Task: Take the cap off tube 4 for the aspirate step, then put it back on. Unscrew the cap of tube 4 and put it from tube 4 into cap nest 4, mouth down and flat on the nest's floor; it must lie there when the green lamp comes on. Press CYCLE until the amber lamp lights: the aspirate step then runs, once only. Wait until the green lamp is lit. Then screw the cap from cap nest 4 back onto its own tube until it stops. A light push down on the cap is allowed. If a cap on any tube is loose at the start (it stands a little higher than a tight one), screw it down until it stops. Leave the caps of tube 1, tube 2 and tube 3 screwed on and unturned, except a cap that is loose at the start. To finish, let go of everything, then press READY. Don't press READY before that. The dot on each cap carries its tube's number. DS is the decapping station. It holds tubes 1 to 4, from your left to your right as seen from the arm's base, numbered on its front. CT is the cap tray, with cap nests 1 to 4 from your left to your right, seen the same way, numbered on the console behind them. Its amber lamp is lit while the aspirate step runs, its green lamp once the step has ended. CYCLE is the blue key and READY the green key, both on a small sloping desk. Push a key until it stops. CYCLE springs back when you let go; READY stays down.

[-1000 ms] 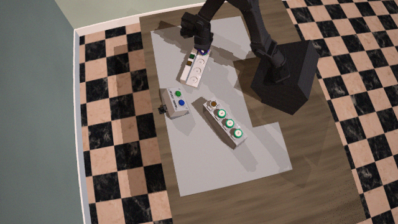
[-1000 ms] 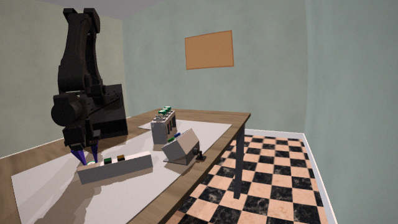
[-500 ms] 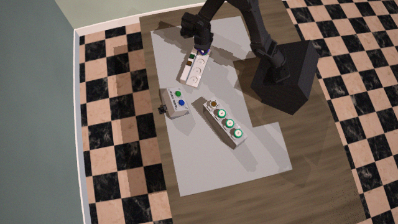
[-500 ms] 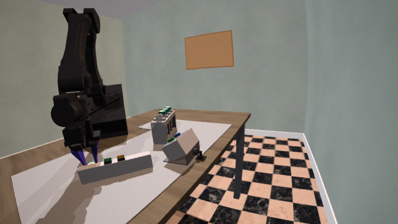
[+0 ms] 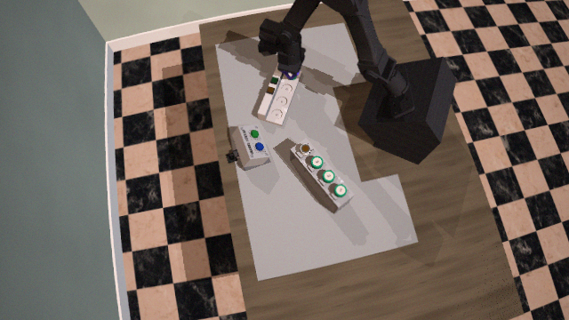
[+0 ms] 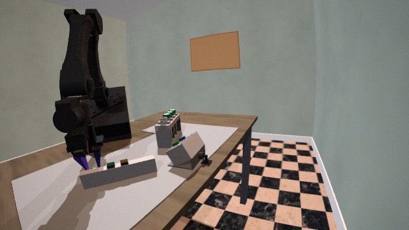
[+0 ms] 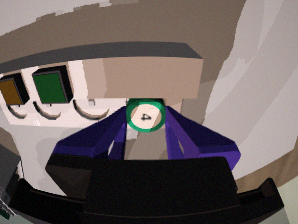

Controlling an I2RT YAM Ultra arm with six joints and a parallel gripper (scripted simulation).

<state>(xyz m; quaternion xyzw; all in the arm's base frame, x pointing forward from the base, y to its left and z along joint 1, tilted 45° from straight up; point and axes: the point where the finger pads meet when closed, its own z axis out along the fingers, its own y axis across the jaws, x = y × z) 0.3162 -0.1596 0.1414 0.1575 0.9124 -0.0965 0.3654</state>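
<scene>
My gripper is now 15 cm short of the green ready key, 22 cm to the right of it and 4 cm below it. The rest, counted from my hand: cap 3: 1 cm behind, 36 cm to the left, 9 cm above; then cap 2: 3 cm behind, 41 cm to the left, 8 cm above; then blue cycle key: 15 cm ahead, 27 cm to the left, 4 cm above.
</scene>
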